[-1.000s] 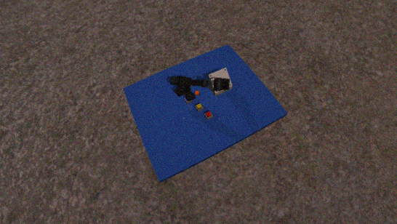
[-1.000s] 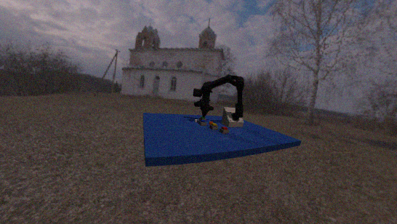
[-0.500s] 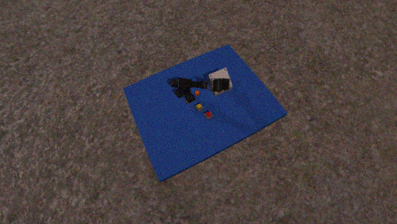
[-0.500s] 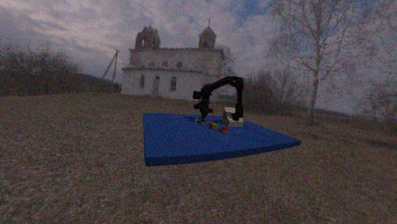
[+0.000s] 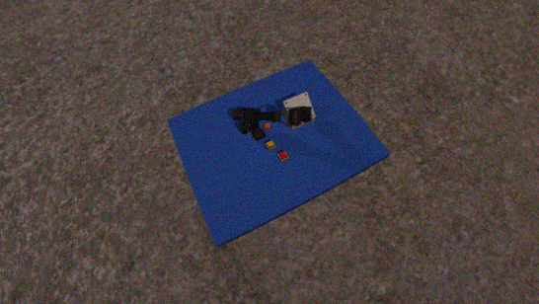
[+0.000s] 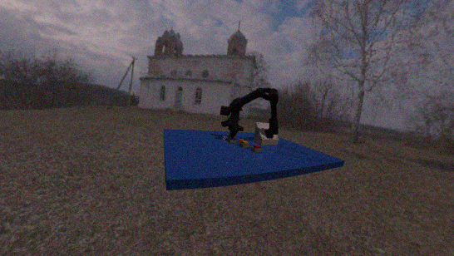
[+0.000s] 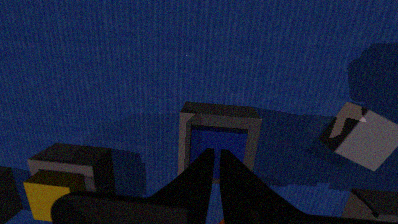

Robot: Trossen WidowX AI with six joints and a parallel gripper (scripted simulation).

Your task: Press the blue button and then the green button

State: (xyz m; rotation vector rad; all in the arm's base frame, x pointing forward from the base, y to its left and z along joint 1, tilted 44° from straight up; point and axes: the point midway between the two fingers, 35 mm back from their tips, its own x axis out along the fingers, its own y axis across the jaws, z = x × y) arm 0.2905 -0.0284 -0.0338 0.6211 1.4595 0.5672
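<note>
Now: the blue button 1 cm below my gripper tip. The rest, counted from my gripper tip: white-grey block 1 cm ahead, 10 cm to the right, 2 cm below; yellow button 4 cm behind, 11 cm to the left; orange block 9 cm behind, 2 cm to the right, 2 cm below.
</note>
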